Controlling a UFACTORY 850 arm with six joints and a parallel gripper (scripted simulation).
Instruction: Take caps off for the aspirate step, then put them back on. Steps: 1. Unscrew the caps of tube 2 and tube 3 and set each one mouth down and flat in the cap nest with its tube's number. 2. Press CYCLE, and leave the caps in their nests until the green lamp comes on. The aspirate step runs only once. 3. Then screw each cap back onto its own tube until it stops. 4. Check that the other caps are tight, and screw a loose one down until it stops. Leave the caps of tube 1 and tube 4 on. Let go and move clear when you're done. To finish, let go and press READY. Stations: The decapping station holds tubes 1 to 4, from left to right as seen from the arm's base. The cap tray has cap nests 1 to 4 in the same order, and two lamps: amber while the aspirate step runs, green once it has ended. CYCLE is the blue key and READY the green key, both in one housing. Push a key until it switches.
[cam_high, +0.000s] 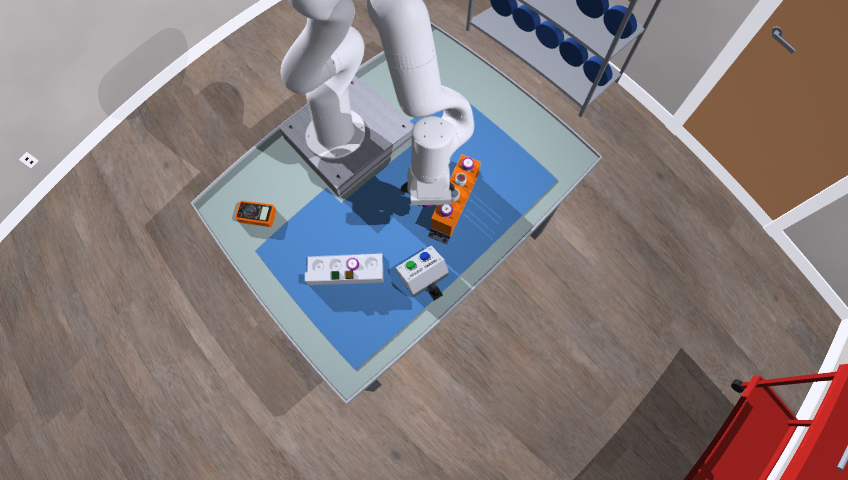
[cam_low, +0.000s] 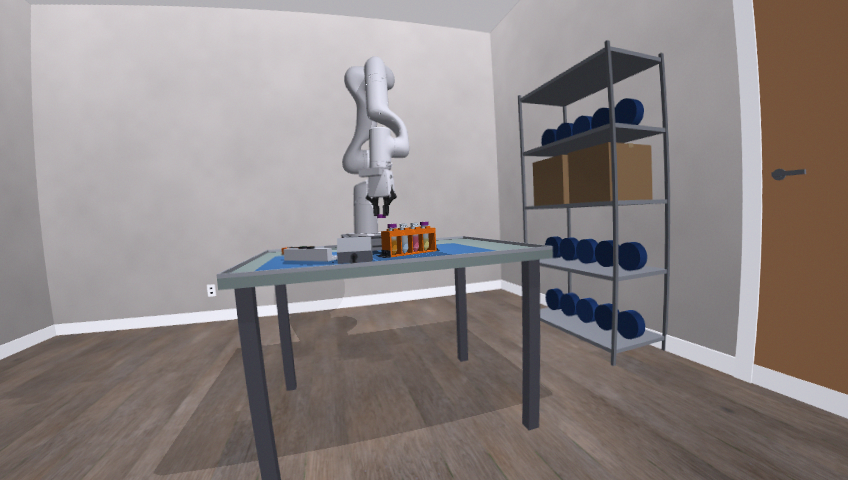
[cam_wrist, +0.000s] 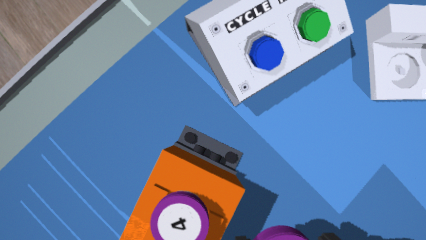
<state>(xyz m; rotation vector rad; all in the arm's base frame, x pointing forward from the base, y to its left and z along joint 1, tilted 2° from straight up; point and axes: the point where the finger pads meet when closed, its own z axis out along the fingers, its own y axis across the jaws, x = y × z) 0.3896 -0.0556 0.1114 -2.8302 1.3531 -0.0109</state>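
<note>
Right now the blue cycle key is 7 cm ahead of my hand, 10 cm to the right of it and 11 cm below it. Round my hand: green ready key 5 cm ahead, 15 cm to the right, 11 cm below; then grey key housing 8 cm ahead, 13 cm to the right, 12 cm below.
</note>
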